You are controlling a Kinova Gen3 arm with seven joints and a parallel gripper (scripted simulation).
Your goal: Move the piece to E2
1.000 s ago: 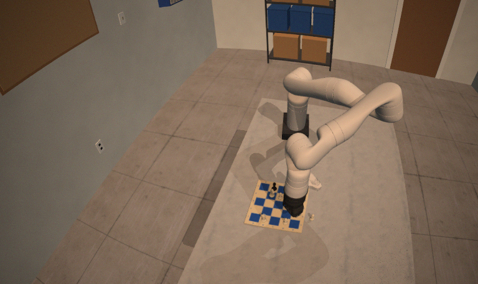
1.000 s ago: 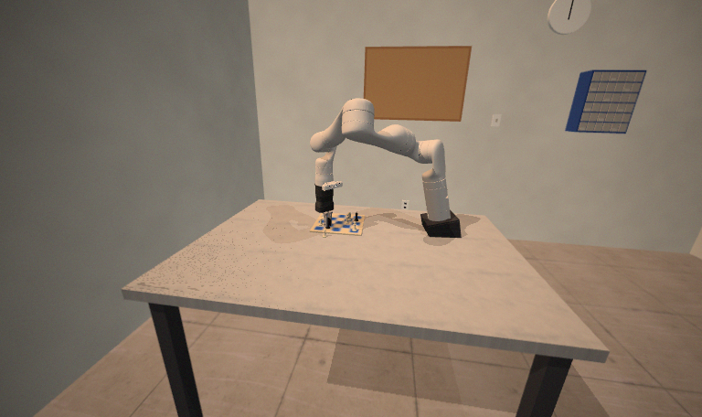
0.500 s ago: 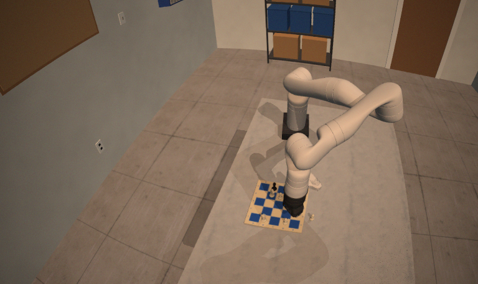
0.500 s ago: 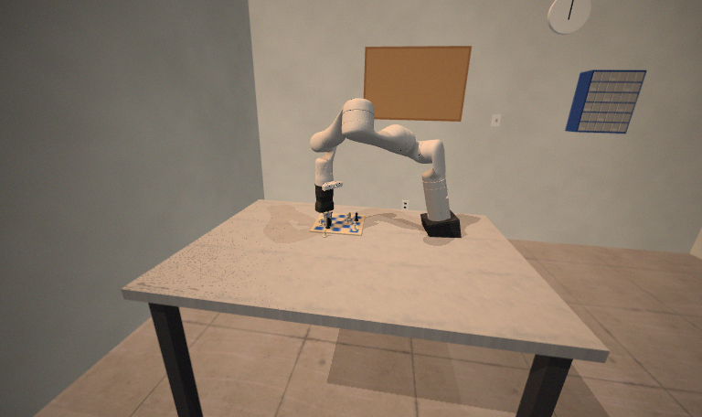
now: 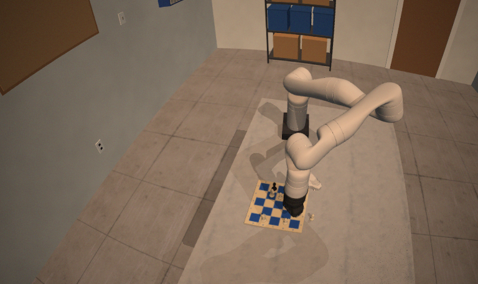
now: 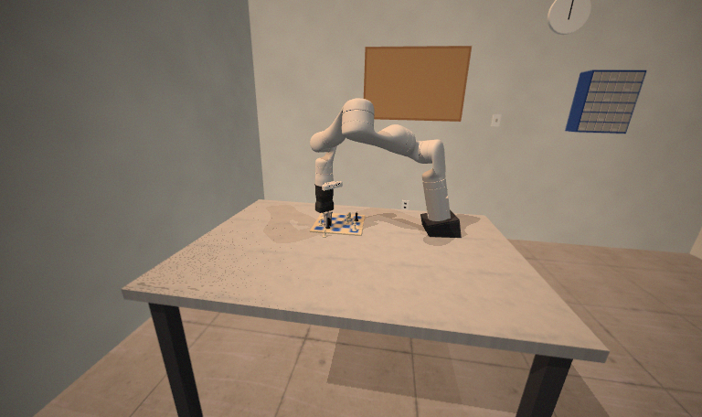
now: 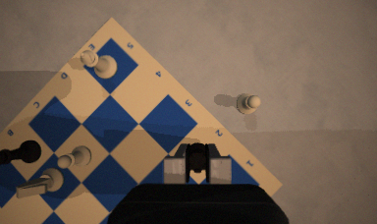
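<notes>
Right now the chessboard is 30 mm behind my hand, 80 mm to the right of it and 30 mm below it.
</notes>
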